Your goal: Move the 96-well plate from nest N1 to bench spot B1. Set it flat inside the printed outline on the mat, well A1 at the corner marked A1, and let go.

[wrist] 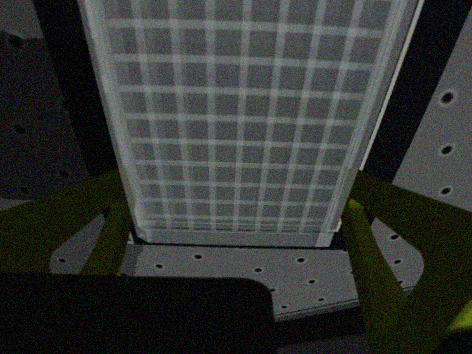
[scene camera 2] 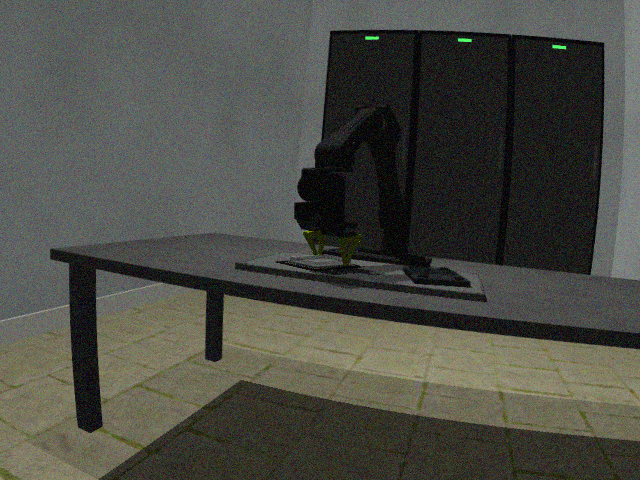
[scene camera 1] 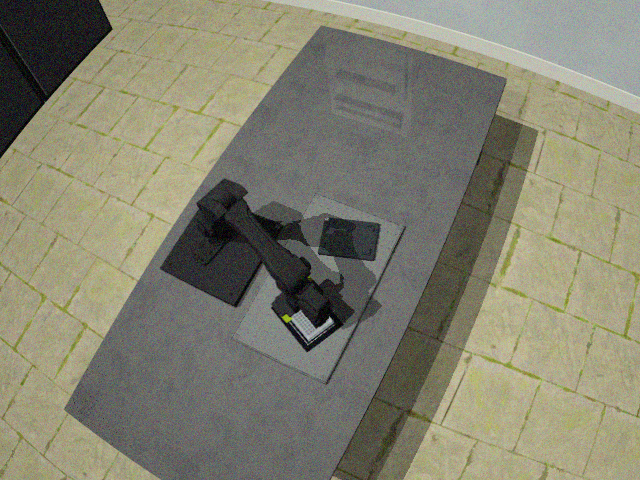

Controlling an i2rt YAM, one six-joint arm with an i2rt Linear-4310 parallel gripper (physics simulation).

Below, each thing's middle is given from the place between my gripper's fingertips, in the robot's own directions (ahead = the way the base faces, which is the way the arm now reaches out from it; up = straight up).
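Well plate (wrist: 249,130): 1 cm above my hand, 4 cm ahead of it, 1 cm to the right of it. Dark square nest (scene camera 1: 353,239): 1 cm above my hand, 25 cm to the left of it, 1 cm behind it. Black pad with white outline (scene camera 1: 298,335): 3 cm ahead of my hand, 1 cm to the right of it.
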